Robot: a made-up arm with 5 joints.
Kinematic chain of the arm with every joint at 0, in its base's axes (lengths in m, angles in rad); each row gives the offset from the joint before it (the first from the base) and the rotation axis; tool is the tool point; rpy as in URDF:
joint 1: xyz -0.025 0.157 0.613 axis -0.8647 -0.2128 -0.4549
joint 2: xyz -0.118 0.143 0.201 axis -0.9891 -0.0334 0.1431
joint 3: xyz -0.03 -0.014 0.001 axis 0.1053 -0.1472 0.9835
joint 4: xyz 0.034 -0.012 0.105 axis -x
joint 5: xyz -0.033 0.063 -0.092 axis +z
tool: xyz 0.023 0.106 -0.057 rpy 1.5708 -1.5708 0
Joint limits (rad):
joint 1: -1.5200..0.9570
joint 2: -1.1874..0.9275
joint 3: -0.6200..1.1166
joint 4: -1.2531..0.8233
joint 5: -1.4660..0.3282
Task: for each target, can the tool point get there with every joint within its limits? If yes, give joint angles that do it. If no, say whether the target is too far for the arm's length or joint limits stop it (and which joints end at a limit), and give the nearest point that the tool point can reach.
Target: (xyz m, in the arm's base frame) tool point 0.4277 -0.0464 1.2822
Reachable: no: too far | nearest point 0.0999 -0.0591 1.0167 | short by 0.422 m
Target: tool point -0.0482 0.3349 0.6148
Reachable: yes | joints 0.6835 -0.1885 -0.4756 0.4973 -0.6933
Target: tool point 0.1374 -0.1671 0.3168
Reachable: no: joint limits stop it (at a limit: joint 1, joint 3, joint 4, joint 5) | nearest point 0.0264 -0.0791 0.6437 | short by 0.356 m
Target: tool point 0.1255 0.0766 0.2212
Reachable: no: joint limits stop it (at a limit: joint 1, joint 2, joint 5) | nearest point 0.0070 0.3717 0.4745 | short by 0.407 m
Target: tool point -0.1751 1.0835 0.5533
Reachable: no: too far | nearest point -0.1345 0.7137 0.5813 | short by 0.373 m
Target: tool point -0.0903 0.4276 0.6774
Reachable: yes | joints 0.1977 0.6602 0.1536 -0.2289 -0.8345
